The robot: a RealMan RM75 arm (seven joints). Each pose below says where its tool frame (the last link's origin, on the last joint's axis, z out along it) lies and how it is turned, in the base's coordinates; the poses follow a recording.
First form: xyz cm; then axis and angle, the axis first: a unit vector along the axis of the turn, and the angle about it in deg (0 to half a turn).
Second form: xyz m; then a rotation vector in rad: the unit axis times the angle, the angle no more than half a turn. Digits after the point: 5 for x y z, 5 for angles.
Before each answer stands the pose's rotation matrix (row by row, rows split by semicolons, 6 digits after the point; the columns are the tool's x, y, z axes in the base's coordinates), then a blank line. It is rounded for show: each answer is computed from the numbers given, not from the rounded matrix.
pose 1, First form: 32.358, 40.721, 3.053, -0.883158, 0.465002, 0.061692, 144.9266
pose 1, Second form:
0.599889 -0.782219 0.168128; -0.711319 -0.425226 0.559649; -0.366276 -0.455320 -0.811496

0.32358, 0.40721, 0.03053, -2.23390, 1.17620, 0.15605
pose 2, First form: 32.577, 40.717, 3.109, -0.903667, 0.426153, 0.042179, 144.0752
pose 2, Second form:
0.668111 -0.721698 0.181052; -0.672203 -0.481119 0.562733; -0.319015 -0.497672 -0.806568

0.32577, 0.40717, 0.03109, -2.27235, 1.07160, 0.10606
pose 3, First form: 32.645, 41.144, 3.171, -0.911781, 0.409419, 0.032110, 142.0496
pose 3, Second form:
0.698353 -0.687411 0.199420; -0.647917 -0.488741 0.584239; -0.304148 -0.537213 -0.786699

0.32645, 0.41144, 0.03171, -2.26052, 1.01505, 0.07961
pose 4, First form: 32.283, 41.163, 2.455, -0.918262, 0.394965, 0.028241, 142.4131
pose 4, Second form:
0.718956 -0.667307 0.194432; -0.632855 -0.512815 0.580100; -0.287397 -0.540114 -0.791000

0.32283, 0.41163, 0.02455, -2.28241, 0.98172, 0.07020
